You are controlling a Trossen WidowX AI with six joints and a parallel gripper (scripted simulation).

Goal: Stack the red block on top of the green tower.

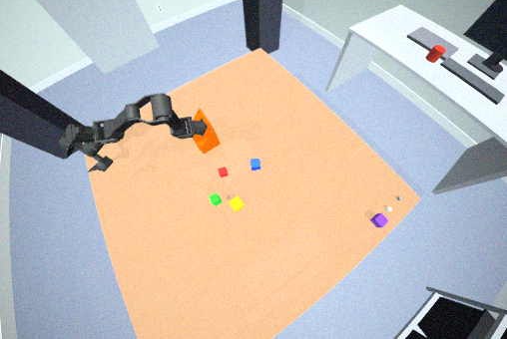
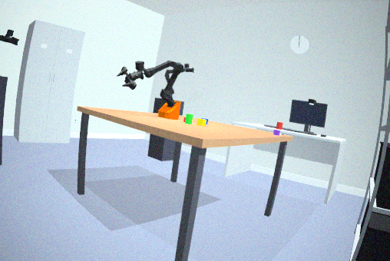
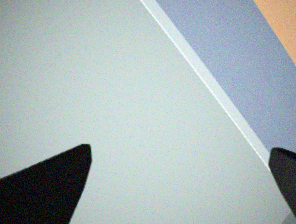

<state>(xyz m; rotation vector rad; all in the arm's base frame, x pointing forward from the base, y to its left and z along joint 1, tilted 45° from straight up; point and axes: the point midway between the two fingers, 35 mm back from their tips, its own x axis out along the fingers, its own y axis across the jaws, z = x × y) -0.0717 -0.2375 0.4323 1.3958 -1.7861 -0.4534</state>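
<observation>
Right now my gripper tip is 47 cm to the right of the red block, 29 cm short of it and 22 cm above it. Round my gripper tip: purple block: 89 cm to the left, 86 cm ahead, 21 cm below; yellow block: 45 cm to the left, 45 cm ahead, 21 cm below; blue block: 62 cm to the left, 34 cm ahead, 21 cm below.
</observation>
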